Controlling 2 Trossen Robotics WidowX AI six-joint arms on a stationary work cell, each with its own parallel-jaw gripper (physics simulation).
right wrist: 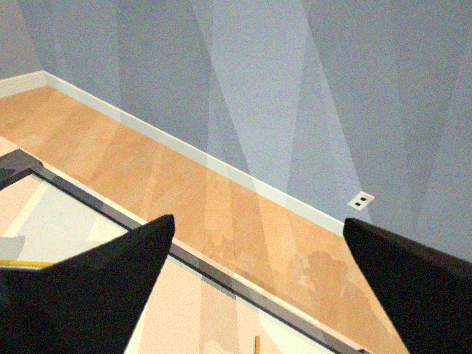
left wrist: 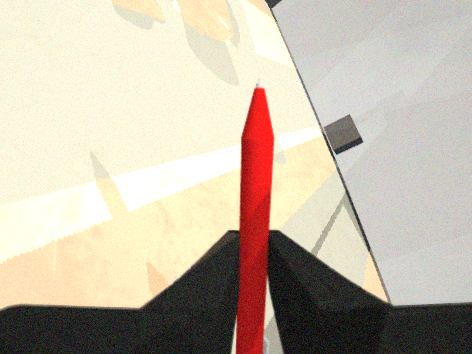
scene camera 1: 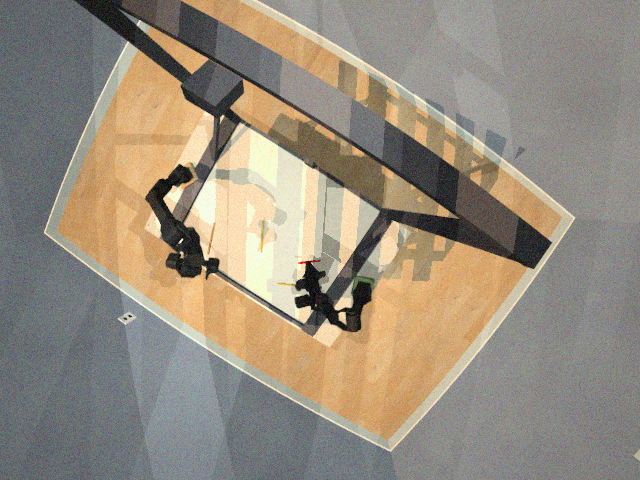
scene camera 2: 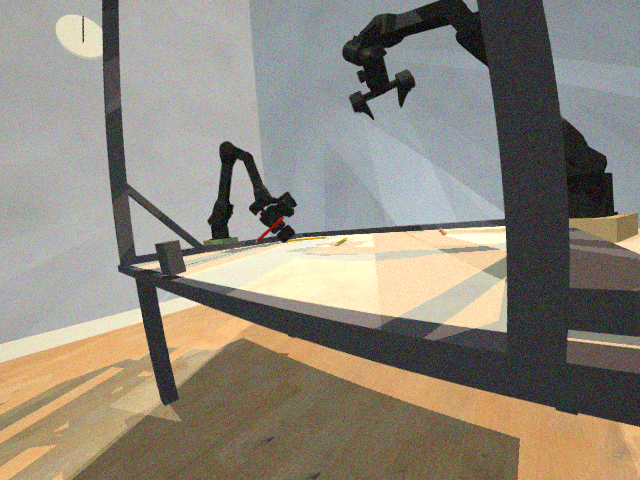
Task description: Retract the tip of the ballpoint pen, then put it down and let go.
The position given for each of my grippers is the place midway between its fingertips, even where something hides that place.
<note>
My right gripper [scene camera 2: 387, 112] is open, holding nothing. Also in view: my left gripper [scene camera 2: 272, 227], a red ballpoint pen [left wrist: 257, 141] and a dark frame [scene camera 1: 454, 229].
My left gripper shows as well in the left wrist view [left wrist: 252, 241]. My right gripper shows as well in the right wrist view [right wrist: 258, 224] and in scene camera 1 [scene camera 1: 194, 278]. The dark frame shows as well in the right wrist view [right wrist: 292, 320]. The right wrist view does not show the red ballpoint pen: it is out of frame.
</note>
